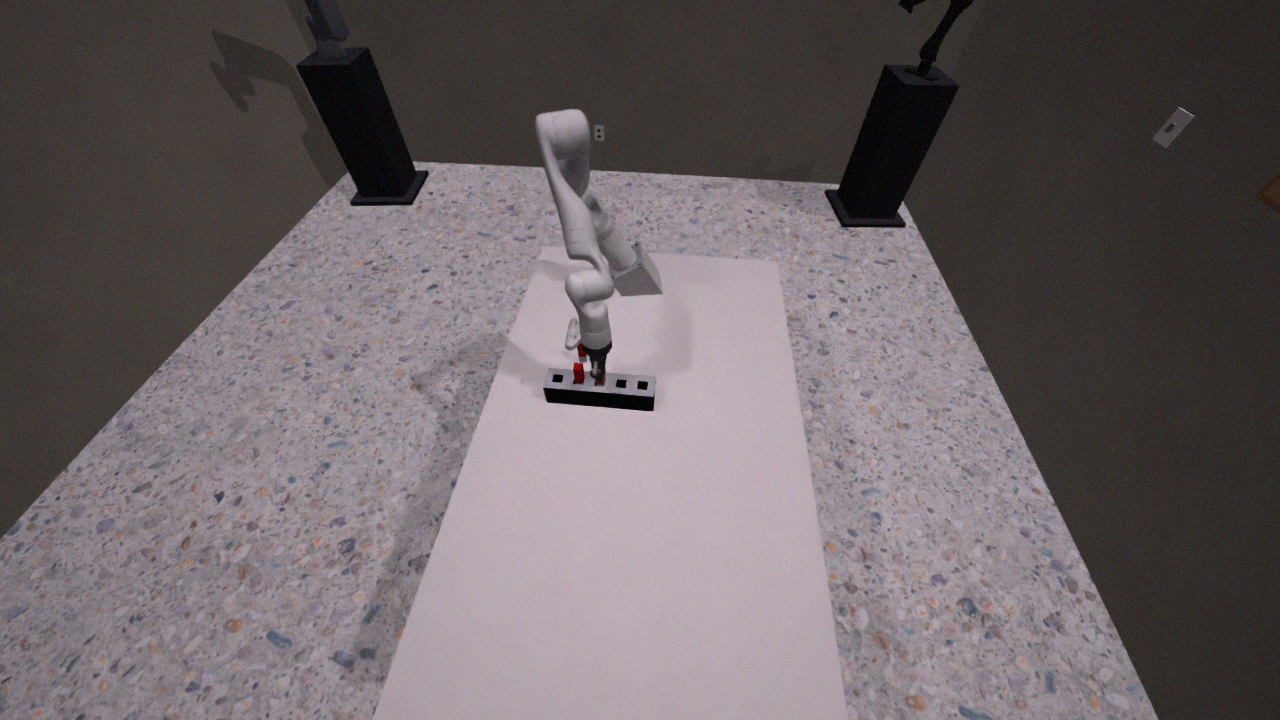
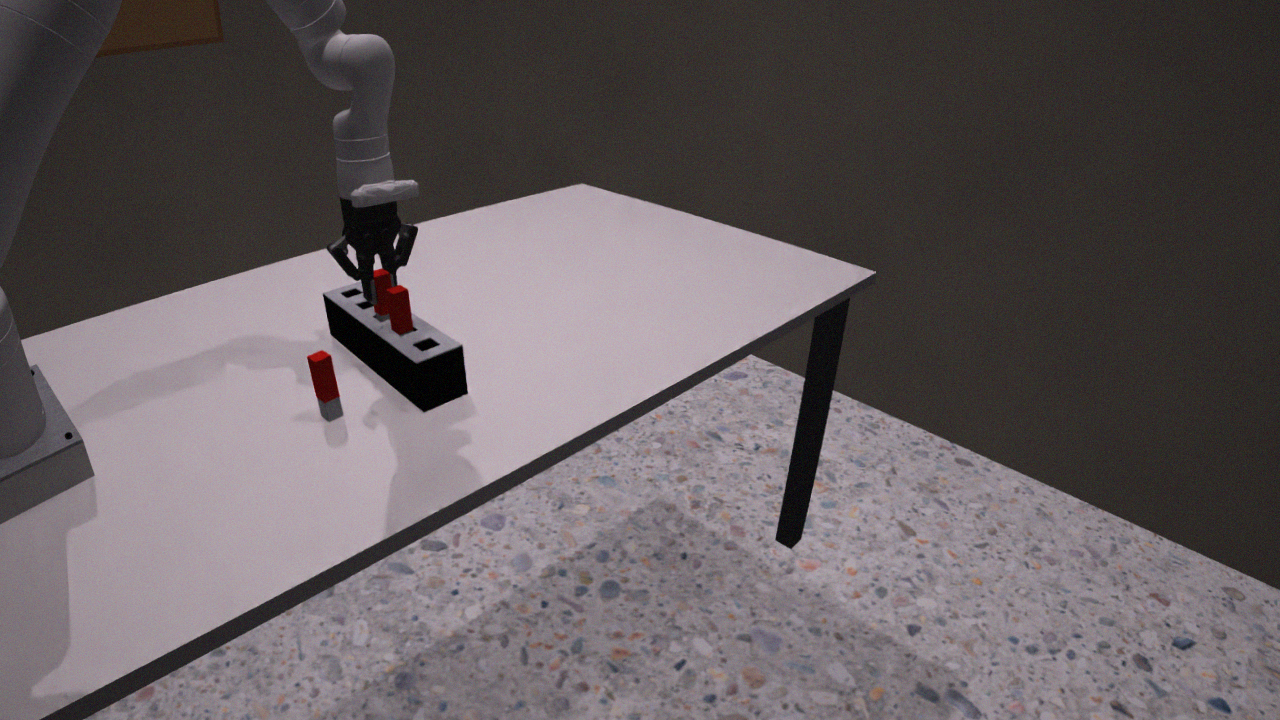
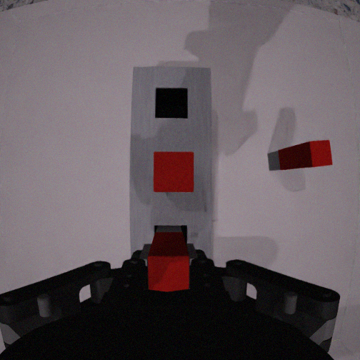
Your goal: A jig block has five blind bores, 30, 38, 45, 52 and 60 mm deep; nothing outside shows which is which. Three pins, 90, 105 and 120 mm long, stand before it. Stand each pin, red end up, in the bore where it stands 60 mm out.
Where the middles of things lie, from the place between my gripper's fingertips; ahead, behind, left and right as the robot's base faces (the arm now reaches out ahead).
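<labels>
Jig block point(image 2: 426, 366): position 6 cm below my hand.
</labels>
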